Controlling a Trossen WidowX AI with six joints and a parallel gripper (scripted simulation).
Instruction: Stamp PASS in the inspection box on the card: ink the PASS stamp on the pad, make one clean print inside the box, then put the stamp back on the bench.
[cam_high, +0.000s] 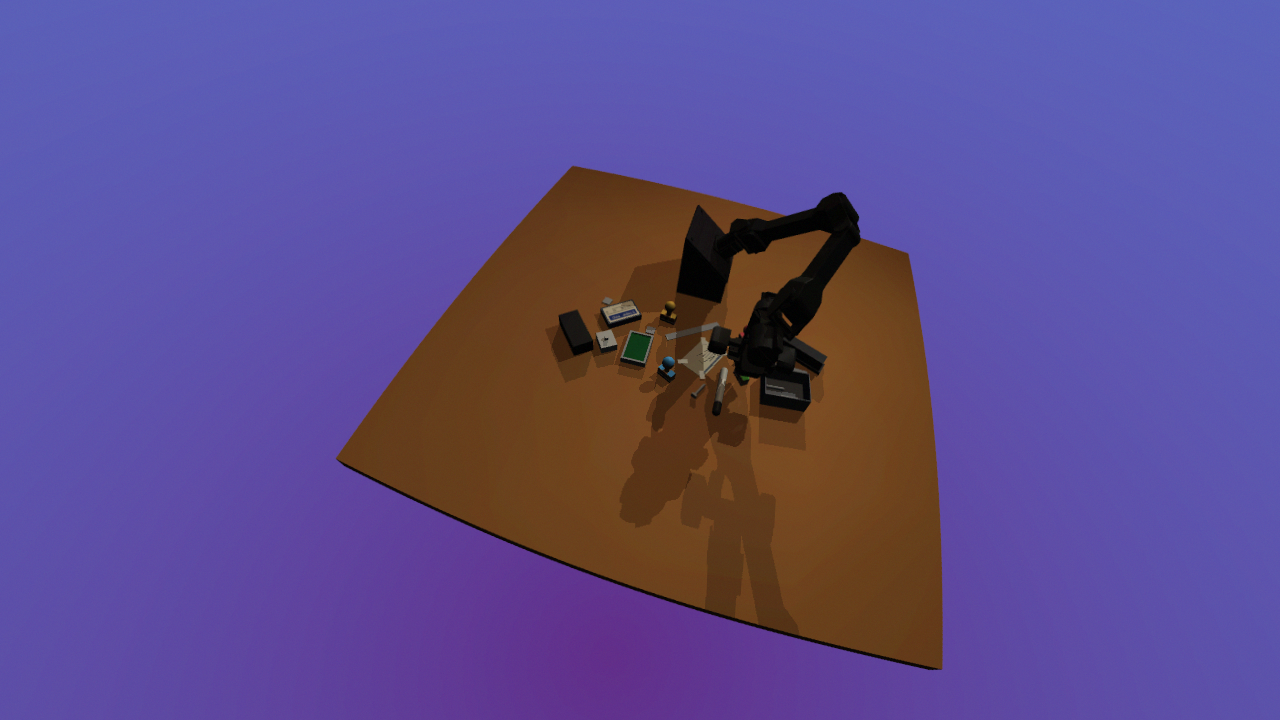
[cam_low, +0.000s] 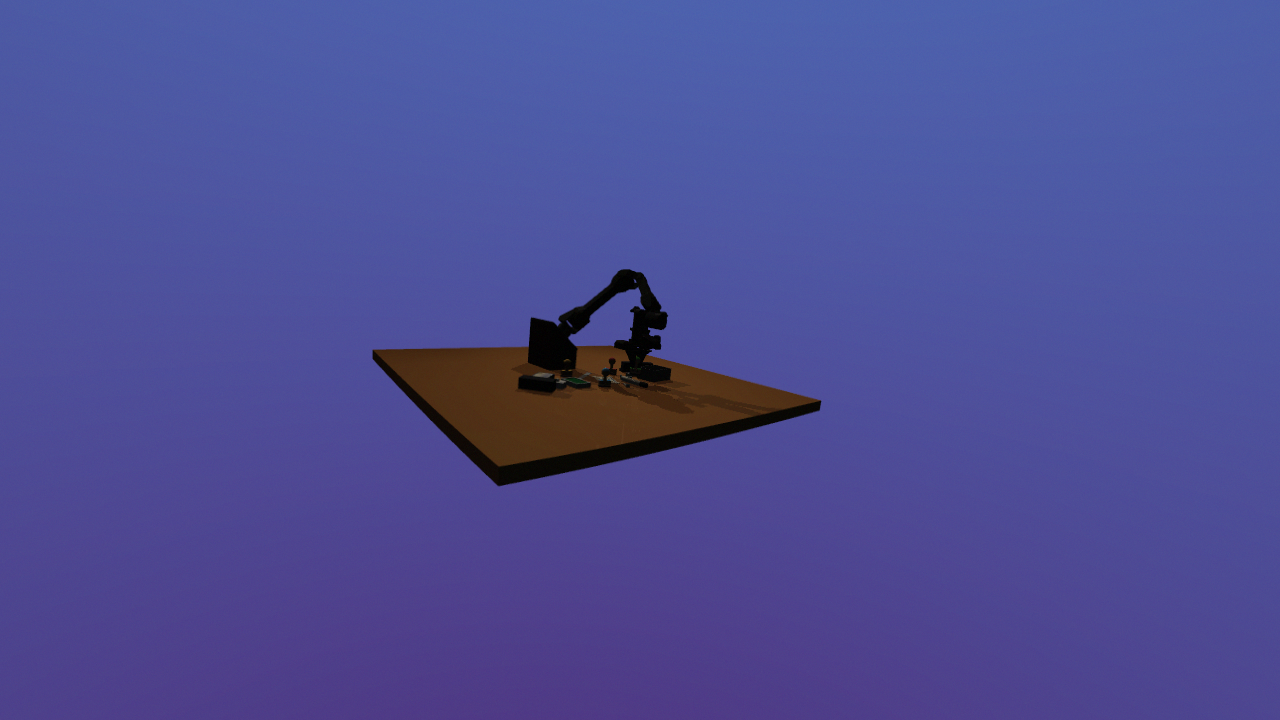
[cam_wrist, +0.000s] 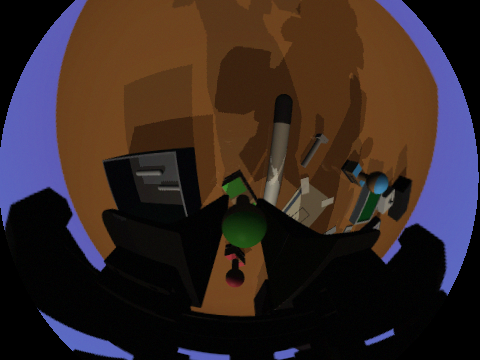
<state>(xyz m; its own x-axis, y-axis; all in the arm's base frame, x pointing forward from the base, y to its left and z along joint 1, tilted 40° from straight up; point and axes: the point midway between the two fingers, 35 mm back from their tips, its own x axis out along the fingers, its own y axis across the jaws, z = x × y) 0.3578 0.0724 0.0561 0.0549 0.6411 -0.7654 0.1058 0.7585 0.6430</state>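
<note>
My gripper tip is 4 cm past the green ink pad, 25 cm to the left of it and 5 cm above it. From my gripper tip the other things lie so: marker: 5 cm ahead, 4 cm to the right, 4 cm below; then dark tray: 11 cm to the left, 4 cm below; then green-knobbed PASS stamp: right at my gripper tip.
</note>
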